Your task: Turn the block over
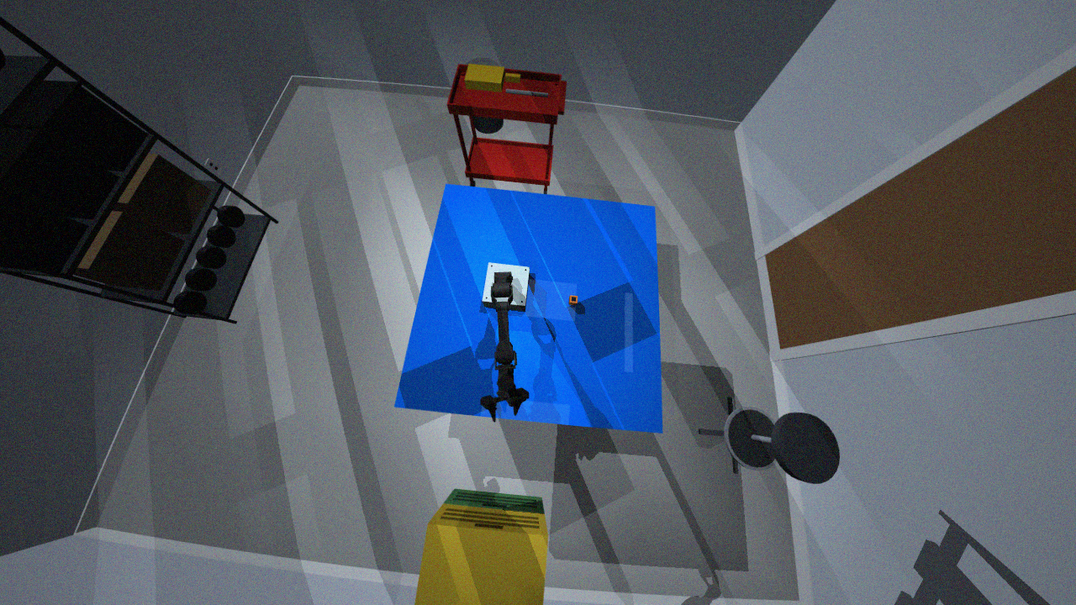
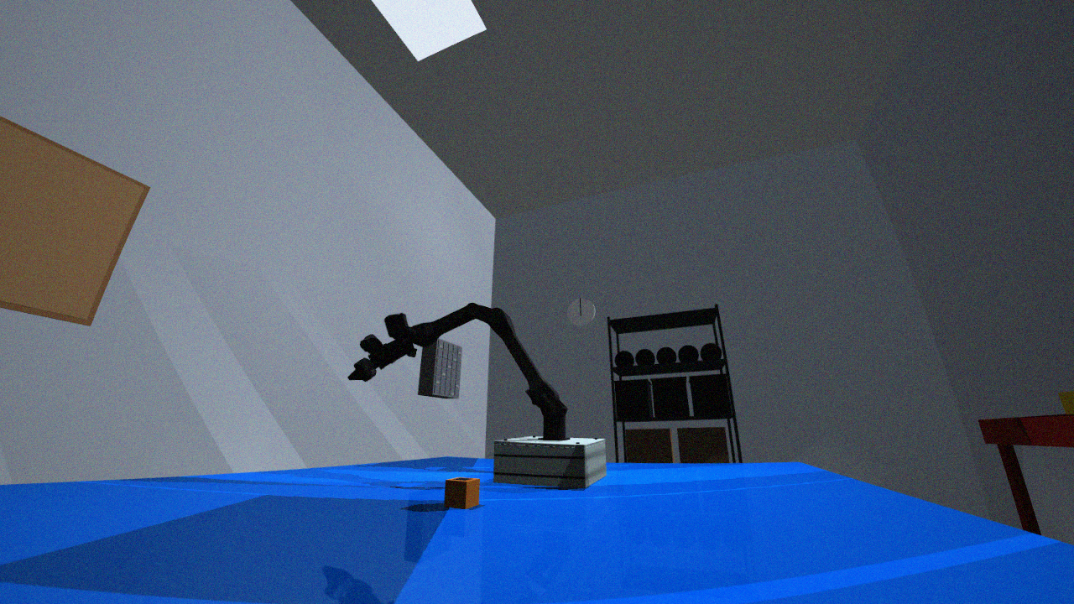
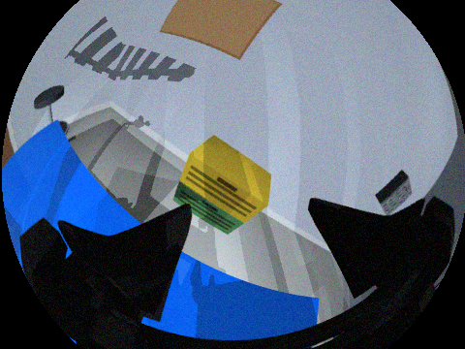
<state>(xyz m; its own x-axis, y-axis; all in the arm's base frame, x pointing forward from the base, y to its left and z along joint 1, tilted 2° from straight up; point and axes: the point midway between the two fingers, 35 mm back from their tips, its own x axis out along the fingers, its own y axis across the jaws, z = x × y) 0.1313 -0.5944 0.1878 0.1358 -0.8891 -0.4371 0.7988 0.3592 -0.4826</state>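
Now: gripper tip 62 cm to the right of the orange block, 25 cm above it and 23 cm short of it.
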